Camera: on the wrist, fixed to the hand. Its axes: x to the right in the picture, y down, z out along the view.
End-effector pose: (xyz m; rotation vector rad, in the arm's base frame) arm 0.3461 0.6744 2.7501 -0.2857 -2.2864 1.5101
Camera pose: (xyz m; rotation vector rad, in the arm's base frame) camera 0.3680 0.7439 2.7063 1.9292 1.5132 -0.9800
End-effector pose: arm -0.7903 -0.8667 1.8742 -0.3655 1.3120 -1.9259
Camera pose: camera -0.7914 -0.8419 1.7929 0.5197 1.2799 -0.3252
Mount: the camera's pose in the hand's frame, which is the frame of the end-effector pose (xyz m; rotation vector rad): -0.0029 0.0670 -0.0522 -0.3765 0.0801 1.6283
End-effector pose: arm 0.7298 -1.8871 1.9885 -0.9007 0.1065 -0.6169
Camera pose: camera 0.7404 -1.8912 1.9043 -0.8484 0.9374 0.9170
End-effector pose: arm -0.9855 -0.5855 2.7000 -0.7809 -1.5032 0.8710
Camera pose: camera -0.9334 -0.5498 2.6431 -2.3793 -0.6887 1.6365
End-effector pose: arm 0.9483 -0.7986 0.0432 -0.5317 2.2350 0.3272
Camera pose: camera 0.8843 -0.7597 0.0833 1.2538 2.1664 1.5157
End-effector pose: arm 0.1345 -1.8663 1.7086 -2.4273 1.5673 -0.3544
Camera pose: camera 0.0590 -1.8937 1.7362 -0.5739 3.0682 0.1939
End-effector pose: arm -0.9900 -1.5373 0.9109 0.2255 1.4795 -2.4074
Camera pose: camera -0.9660 -1.5186 0.8316 0.9556 0.9664 -0.8073
